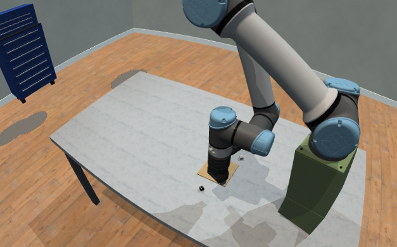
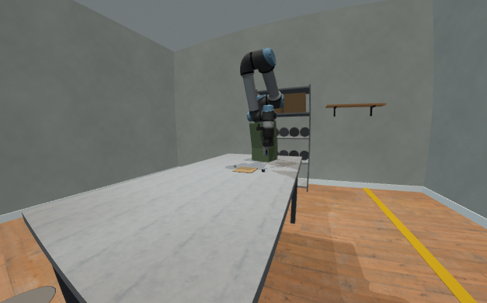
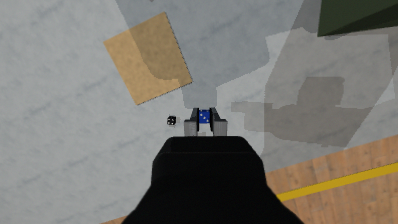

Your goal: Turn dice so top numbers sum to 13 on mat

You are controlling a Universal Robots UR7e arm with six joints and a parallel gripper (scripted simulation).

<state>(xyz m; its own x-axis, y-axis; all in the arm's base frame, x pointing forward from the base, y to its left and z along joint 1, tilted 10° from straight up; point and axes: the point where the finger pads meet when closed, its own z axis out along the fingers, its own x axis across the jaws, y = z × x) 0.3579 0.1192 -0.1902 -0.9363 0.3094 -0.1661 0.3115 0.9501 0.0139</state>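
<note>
My hand is 120 mm to the left of the tan mat, 120 mm above it and 80 mm short of it. Round my hand: blue die (10 mm below); then black die (110 mm below, 80 mm ahead, 10 mm to the left); then white die (240 mm to the right, 110 mm below, 20 mm ahead).
</note>
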